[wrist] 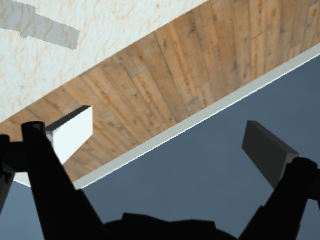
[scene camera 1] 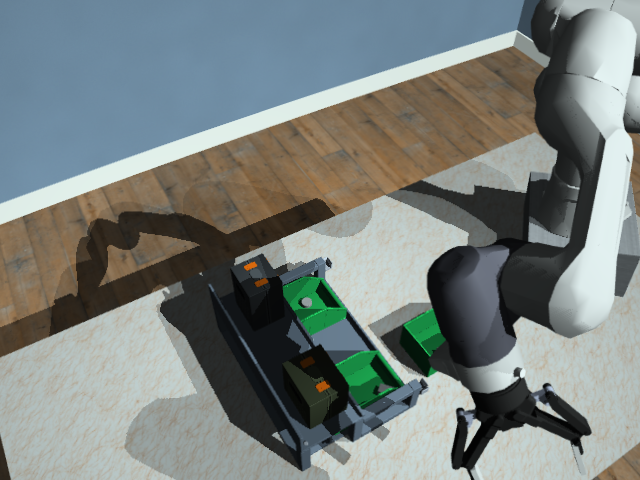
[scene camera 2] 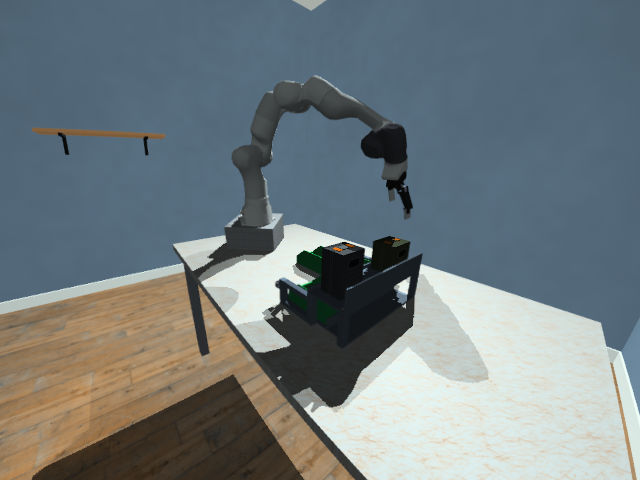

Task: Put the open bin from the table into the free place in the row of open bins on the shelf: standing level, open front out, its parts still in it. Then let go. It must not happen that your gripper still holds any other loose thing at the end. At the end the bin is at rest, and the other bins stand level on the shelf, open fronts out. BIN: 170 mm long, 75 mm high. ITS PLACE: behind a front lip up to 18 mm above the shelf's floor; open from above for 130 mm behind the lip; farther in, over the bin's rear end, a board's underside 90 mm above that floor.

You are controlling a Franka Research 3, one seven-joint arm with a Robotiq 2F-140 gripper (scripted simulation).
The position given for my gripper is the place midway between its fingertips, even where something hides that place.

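You can see my gripper [wrist: 168, 127]. There's a dark grey box [scene camera 1: 258, 289], and it's in scene camera 2 as well [scene camera 2: 342, 264], but in the wrist view the dark grey box is out of frame. I can also see a green open bin [scene camera 1: 420, 337], a green open bin [scene camera 1: 364, 371] and a green open bin [scene camera 1: 326, 310].
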